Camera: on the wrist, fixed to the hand. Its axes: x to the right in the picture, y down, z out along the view.
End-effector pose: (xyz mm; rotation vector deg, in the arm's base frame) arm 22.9 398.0 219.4 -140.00 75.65 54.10
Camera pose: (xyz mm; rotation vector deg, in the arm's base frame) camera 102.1 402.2 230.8 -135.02 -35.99 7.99
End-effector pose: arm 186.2 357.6 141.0 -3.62 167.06 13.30
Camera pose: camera 160.6 286.1 166.5 -123.41 118.90 -19.07
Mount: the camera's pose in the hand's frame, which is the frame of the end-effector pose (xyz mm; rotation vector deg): 21.3 -65.1 -41.5 11.26 8.62 -90.77
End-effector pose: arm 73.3 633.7 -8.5 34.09 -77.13 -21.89
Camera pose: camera 123.1 577.1 -35.4 100.98 -28.90 -81.66
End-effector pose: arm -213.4 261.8 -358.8 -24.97 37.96 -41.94
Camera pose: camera -260.4 196.9 -359.4 -40.02 14.75 -132.80
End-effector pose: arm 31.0 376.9 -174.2 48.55 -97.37 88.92
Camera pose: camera 75.1 412.7 -117.7 87.55 -19.02 32.73
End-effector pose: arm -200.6 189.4 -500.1 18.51 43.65 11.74
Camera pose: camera -210.5 143.9 -565.3 -10.33 56.72 -77.54
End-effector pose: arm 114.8 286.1 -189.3 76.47 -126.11 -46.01
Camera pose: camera 173.4 232.9 -201.3 -164.87 38.88 44.91
